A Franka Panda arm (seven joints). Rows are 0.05 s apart.
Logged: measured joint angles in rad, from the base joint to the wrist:
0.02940 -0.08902 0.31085 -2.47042 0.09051 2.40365 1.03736
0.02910 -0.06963 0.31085 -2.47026 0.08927 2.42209 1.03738
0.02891 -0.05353 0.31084 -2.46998 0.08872 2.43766 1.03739
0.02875 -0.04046 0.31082 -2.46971 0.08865 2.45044 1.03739
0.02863 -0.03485 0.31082 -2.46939 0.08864 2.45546 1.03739
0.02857 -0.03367 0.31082 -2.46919 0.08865 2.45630 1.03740
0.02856 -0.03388 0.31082 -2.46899 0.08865 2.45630 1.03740
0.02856 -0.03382 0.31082 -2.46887 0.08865 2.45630 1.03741
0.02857 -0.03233 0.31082 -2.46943 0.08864 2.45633 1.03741
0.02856 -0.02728 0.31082 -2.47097 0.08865 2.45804 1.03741
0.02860 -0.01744 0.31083 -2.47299 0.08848 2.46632 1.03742
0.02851 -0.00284 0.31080 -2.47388 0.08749 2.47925 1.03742
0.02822 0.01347 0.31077 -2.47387 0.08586 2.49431 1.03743
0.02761 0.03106 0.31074 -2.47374 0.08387 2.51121 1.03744
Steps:
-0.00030 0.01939 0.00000 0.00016 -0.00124 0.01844 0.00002
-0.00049 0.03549 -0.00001 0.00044 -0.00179 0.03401 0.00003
-0.00065 0.04856 -0.00003 0.00071 -0.00186 0.04679 0.00003
-0.00077 0.05417 -0.00003 0.00103 -0.00187 0.05181 0.00003
-0.00083 0.05535 -0.00003 0.00123 -0.00186 0.05265 0.00004
-0.00084 0.05514 -0.00003 0.00143 -0.00186 0.05265 0.00004
-0.00084 0.05520 -0.00003 0.00155 -0.00186 0.05265 0.00005
-0.00083 0.05669 -0.00003 0.00099 -0.00187 0.05268 0.00005
-0.00084 0.06174 -0.00003 -0.00055 -0.00186 0.05439 0.00005
-0.00080 0.07158 -0.00002 -0.00257 -0.00203 0.06267 0.00006
-0.00089 0.08618 -0.00005 -0.00346 -0.00302 0.07560 0.00006
-0.00118 0.10249 -0.00008 -0.00345 -0.00465 0.09066 0.00007
-0.00179 0.12008 -0.00011 -0.00332 -0.00664 0.10756 0.00008

